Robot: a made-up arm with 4 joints. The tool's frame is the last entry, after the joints. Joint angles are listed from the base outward. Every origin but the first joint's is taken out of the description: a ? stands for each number. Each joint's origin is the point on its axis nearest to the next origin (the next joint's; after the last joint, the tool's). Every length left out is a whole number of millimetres.
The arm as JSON. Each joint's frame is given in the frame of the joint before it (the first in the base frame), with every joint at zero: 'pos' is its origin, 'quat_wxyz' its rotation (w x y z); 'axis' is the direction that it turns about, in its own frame. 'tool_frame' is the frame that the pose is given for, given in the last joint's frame.
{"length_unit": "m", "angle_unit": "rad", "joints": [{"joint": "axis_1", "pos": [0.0, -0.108, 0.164], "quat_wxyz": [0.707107, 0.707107, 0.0, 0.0], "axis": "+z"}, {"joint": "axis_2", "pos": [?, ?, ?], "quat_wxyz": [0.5, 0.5, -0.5, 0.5], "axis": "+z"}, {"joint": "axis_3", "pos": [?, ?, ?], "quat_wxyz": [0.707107, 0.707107, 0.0, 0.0], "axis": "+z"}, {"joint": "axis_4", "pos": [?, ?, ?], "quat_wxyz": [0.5, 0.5, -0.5, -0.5], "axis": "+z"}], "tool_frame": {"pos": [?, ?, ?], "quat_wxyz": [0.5, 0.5, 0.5, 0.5]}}
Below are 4 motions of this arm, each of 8 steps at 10 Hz.
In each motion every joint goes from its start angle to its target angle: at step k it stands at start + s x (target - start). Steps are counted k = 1, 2, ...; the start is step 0. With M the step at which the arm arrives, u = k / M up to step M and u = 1 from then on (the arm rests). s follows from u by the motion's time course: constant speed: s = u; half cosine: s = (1 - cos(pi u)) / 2; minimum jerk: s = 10 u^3 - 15 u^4 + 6 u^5.
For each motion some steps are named. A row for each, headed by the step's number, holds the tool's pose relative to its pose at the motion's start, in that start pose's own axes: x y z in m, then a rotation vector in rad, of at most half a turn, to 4 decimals.
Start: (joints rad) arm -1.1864 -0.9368 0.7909 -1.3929
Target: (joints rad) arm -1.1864 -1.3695 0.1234 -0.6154
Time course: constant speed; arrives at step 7
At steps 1, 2, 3, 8:
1: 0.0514 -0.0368 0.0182 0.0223 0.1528 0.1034
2: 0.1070 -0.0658 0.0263 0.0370 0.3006 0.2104
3: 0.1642 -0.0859 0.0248 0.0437 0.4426 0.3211
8: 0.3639 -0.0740 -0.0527 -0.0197 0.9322 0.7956

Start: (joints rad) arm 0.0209 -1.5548 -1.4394 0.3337
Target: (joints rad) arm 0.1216 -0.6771 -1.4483 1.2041
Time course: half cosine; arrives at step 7
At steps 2, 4, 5, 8:
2: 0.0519 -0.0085 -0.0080 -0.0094 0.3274 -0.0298
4: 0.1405 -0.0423 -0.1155 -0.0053 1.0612 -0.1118
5: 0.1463 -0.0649 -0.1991 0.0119 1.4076 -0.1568
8: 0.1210 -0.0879 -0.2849 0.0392 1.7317 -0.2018

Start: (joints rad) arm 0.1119 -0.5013 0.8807 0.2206
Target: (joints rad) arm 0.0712 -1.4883 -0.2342 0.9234
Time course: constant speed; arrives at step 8
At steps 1, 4, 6, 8:
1: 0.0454 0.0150 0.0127 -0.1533 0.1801 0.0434
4: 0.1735 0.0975 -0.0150 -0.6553 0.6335 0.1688
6: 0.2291 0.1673 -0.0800 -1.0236 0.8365 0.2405
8: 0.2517 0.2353 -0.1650 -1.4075 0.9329 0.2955

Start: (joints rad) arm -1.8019 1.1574 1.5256 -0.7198
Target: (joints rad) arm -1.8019 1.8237 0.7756 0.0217
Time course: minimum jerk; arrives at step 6
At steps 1, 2, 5, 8:
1: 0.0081 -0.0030 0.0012 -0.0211 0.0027 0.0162
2: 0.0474 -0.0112 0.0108 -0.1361 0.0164 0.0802
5: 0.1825 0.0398 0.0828 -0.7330 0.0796 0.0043
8: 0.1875 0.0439 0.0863 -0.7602 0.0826 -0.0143

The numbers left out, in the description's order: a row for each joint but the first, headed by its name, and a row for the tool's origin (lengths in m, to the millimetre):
axis_2: 0.239 0.125 0.0
axis_3: 0.059 -0.13 0.0
axis_4: 0.088 0.275 0.0
tool: 0.301 -0.118 0.0

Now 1 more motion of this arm.
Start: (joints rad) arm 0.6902 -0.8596 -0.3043 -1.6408
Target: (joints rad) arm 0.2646 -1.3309 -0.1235 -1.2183
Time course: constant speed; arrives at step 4
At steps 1, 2, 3, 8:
1: -0.0053 0.0283 0.0004 0.1289 0.1347 -0.1321
2: -0.0082 0.0532 -0.0007 0.2680 0.2640 -0.2581
3: -0.0102 0.0754 -0.0042 0.4178 0.3856 -0.3771
8: -0.0126 0.0957 -0.0109 0.5786 0.4967 -0.4881

